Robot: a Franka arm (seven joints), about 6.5 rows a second.
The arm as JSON. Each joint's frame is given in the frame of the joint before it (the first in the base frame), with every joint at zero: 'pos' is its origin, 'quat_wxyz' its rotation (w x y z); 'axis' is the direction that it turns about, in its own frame. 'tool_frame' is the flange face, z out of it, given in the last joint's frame.
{
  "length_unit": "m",
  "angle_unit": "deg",
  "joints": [
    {
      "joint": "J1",
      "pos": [
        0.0,
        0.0,
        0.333
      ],
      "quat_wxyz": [
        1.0,
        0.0,
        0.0,
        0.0
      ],
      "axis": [
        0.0,
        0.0,
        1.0
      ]
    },
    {
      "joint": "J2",
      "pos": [
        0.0,
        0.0,
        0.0
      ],
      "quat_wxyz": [
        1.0,
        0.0,
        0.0,
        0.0
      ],
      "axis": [
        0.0,
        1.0,
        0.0
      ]
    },
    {
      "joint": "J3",
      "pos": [
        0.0,
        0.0,
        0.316
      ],
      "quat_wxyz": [
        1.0,
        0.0,
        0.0,
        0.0
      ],
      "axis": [
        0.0,
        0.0,
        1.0
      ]
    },
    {
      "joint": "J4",
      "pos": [
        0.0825,
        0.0,
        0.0
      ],
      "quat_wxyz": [
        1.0,
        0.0,
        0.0,
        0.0
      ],
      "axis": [
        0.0,
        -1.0,
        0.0
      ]
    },
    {
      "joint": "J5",
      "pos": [
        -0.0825,
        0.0,
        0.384
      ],
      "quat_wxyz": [
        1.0,
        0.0,
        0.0,
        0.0
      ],
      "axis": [
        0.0,
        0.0,
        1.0
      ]
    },
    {
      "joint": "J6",
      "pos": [
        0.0,
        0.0,
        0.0
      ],
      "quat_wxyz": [
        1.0,
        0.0,
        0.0,
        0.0
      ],
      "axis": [
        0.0,
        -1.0,
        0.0
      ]
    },
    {
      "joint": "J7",
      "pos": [
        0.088,
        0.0,
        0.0
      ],
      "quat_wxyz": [
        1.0,
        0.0,
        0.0,
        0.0
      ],
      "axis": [
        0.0,
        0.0,
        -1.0
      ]
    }
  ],
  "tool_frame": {
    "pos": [
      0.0,
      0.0,
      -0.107
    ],
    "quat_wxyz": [
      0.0,
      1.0,
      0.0,
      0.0
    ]
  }
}
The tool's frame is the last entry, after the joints.
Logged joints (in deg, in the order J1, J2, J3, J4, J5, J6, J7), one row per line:
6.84 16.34 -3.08 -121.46 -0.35 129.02 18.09
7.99 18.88 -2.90 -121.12 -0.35 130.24 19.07
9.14 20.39 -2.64 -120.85 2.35 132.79 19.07
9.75 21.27 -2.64 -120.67 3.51 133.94 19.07
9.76 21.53 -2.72 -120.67 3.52 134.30 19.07
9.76 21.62 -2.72 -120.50 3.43 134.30 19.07
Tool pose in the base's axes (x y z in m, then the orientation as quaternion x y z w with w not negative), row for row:
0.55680 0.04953 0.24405 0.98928 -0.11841 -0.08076 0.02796
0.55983 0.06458 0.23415 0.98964 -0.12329 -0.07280 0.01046
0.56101 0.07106 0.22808 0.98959 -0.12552 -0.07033 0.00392
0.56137 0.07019 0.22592 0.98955 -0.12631 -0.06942 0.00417
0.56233 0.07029 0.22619 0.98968 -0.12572 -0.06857 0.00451
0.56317 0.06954 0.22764 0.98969 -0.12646 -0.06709 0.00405
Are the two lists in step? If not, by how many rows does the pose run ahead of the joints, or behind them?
The pose runs 1 row ahead of the joints: the pose in row i belongs to the joints in row i + 1.
